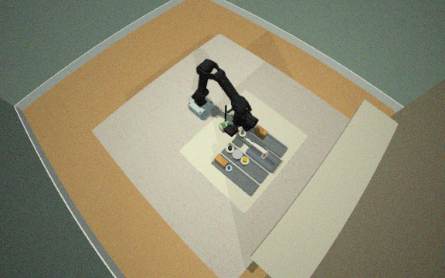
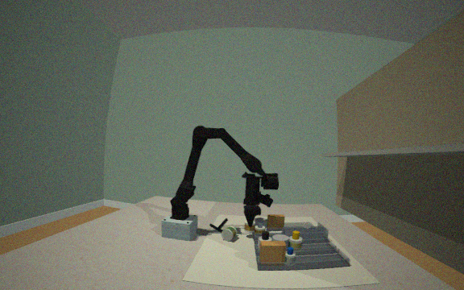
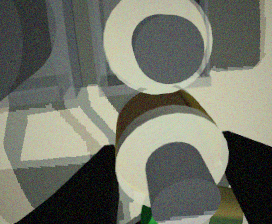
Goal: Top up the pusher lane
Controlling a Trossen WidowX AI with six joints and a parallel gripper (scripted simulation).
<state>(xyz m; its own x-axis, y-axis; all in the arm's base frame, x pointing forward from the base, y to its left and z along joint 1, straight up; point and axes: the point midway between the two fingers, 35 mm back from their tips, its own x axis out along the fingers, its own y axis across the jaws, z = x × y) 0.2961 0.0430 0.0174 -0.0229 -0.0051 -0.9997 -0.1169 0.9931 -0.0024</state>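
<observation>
My gripper tip is now 7 cm past the green-banded jar, 3 cm to the left of it and 3 cm above it. Round my gripper tip: shelf 55 cm ahead, 31 cm above, 2 cm to the left; grey lane rack 20 cm ahead, 4 cm below.
</observation>
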